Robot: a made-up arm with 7 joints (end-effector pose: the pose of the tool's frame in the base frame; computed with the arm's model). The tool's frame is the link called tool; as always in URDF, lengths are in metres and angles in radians.
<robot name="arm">
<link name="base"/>
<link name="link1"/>
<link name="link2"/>
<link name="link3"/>
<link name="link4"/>
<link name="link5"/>
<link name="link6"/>
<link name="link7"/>
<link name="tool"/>
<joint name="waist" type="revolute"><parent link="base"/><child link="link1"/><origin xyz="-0.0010 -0.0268 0.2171" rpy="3.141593 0.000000 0.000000"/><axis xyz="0 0 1"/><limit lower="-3.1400" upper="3.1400"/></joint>
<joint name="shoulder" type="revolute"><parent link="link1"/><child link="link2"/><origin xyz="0.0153 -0.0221 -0.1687" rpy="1.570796 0.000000 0.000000"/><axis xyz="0 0 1"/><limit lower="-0.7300" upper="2.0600"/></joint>
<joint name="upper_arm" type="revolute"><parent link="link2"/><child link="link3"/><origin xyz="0.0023 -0.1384 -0.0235" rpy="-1.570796 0.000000 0.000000"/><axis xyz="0 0 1"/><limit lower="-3.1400" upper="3.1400"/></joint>
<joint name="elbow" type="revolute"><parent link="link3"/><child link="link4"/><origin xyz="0.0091 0.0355 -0.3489" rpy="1.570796 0.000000 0.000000"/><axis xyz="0 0 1"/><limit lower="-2.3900" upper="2.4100"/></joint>
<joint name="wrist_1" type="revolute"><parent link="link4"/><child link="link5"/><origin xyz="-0.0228 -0.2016 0.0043" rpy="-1.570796 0.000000 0.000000"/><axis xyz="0 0 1"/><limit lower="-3.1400" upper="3.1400"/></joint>
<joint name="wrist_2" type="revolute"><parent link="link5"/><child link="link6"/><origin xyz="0.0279 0.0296 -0.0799" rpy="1.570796 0.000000 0.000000"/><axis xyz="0 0 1"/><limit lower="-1.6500" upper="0.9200"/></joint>
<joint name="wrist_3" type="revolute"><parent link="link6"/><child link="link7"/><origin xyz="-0.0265 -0.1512 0.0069" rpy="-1.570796 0.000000 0.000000"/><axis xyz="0 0 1"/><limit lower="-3.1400" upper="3.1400"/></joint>
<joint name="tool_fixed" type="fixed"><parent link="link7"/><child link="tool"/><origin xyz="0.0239 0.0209 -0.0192" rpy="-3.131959 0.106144 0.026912"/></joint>
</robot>
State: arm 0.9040 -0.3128 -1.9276 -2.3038 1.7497 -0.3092 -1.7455
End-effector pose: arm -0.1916 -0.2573 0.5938 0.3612 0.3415 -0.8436 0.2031
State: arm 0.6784 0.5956 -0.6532 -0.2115 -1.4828 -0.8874 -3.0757
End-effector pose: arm 0.2657 -0.4894 1.0533 0.4728 0.2848 0.4579 -0.6969
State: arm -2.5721 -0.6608 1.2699 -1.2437 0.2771 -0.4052 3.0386
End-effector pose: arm 0.1289 -0.5816 0.7137 0.1188 0.3921 0.6256 -0.6639
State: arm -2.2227 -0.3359 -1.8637 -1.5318 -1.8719 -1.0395 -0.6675
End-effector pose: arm 0.2071 0.2091 0.9703 0.7325 -0.4197 0.0794 0.5301
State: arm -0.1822 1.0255 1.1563 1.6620 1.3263 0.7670 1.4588
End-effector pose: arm 0.5327 -0.4082 0.6046 0.7068 0.5784 -0.3536 0.2019
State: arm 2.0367 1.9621 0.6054 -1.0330 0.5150 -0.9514 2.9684
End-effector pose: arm -0.0706 -0.6749 0.4346 0.7458 0.4042 0.2424 0.4709
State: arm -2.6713 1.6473 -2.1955 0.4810 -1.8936 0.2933 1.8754
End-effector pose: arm -0.8985 0.2278 0.4526 0.6430 0.1391 -0.5773 -0.4836
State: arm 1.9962 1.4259 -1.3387 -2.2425 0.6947 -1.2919 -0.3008
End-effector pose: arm -0.2053 -0.1200 0.4700 0.2797 0.3226 0.4453 0.7870
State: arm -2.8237 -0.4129 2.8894 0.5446 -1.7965 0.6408 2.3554
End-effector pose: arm 0.5352 -0.0852 1.1126 0.9079 -0.3142 0.2459 -0.1284
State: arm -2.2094 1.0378 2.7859 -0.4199 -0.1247 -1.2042 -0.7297
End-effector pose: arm -0.5877 0.5000 0.5664 0.2182 -0.6474 -0.6896 0.2405
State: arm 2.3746 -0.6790 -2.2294 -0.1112 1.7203 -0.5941 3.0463
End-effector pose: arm 0.3437 0.4239 1.0479 0.6464 -0.1958 0.4785 0.5611
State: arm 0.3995 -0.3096 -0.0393 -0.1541 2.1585 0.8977 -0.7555
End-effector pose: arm -0.4389 -0.0204 1.1395 0.5675 0.4933 -0.2364 -0.6155
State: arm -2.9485 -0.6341 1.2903 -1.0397 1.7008 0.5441 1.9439
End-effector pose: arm 0.4572 -0.4980 0.7950 0.3890 -0.1585 0.7133 -0.5610
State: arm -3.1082 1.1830 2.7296 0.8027 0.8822 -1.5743 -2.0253
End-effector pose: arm -0.6738 0.1234 0.7399 0.3943 -0.8207 -0.2192 0.3506
